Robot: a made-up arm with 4 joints. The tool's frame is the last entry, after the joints.
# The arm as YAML. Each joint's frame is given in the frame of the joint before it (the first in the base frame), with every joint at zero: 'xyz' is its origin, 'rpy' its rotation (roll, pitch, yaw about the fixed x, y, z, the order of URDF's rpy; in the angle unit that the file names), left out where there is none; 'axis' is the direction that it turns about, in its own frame. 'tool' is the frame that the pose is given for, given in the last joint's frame.
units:
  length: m
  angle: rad
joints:
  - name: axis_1
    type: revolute
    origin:
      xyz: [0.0, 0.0, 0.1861]
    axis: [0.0, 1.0, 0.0]
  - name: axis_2
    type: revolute
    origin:
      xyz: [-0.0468, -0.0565, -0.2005]
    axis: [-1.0, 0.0, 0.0]
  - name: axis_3
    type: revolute
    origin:
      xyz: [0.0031, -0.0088, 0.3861]
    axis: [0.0, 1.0, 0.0]
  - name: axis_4
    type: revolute
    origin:
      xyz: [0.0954, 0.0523, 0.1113]
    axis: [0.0, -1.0, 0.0]
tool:
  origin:
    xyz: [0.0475, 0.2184, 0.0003]
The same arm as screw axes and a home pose.
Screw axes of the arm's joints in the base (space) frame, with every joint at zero. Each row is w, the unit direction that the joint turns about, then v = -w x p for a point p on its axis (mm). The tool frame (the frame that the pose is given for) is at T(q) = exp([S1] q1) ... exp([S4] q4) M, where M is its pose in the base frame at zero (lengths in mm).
S1: w 0 1 0 v -186.1 0 0
S2: w -1 0 0 v 0 14.4 -56.5
S3: w 0 1 0 v -371.7 0 -43.7
S4: w 0 -1 0 v 483 0 -51.7
M: xyz 99.2 205.4 483.3 (mm) rpy 0 0 0 (rad, as in URDF)

